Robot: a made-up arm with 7 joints.
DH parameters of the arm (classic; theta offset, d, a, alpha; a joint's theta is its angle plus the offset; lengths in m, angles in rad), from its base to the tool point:
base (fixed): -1.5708 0.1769 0 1.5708
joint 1: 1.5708 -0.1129 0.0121 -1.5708
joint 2: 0 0.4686 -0.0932 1.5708
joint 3: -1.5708 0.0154 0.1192 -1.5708
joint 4: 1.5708 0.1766 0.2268 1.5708
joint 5: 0 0.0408 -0.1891 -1.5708
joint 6: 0 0.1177 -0.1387 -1.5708
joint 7: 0 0.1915 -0.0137 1.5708
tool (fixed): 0 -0.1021 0 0
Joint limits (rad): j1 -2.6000..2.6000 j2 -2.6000..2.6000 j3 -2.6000..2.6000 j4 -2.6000..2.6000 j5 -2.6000..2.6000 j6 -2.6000..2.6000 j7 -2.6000..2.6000
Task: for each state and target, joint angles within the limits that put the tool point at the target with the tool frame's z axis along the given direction. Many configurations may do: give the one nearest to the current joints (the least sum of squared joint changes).
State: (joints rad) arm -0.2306 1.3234 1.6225 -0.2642 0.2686 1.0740 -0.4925
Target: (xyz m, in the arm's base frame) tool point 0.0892 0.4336 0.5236 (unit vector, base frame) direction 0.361 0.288 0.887
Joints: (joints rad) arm -0.3332 1.3256 1.2825 -0.1751 0.2982 0.9337 -0.6004
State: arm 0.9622 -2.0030 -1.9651 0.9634 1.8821 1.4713 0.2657
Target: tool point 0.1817 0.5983 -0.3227 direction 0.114 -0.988 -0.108
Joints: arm 0.8348 -1.4508 -1.9429 0.5680 1.4680 0.6717 0.7773
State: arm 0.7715 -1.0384 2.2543 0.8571 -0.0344 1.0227 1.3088
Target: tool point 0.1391 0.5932 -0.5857 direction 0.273 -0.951 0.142
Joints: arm 0.8237 -0.9698 2.5278 0.8941 0.0815 1.0249 1.5834
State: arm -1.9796 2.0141 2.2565 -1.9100 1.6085 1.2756 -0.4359
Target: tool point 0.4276 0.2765 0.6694 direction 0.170 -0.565 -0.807
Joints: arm -1.5451 2.4082 2.0383 -1.6328 1.9601 1.0123 -0.6732
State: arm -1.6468 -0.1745 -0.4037 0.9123 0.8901 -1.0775 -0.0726
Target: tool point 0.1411 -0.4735 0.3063 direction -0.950 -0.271 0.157
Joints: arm -2.5050 -0.6441 -0.2171 0.5178 0.4713 -1.3763 -0.8569
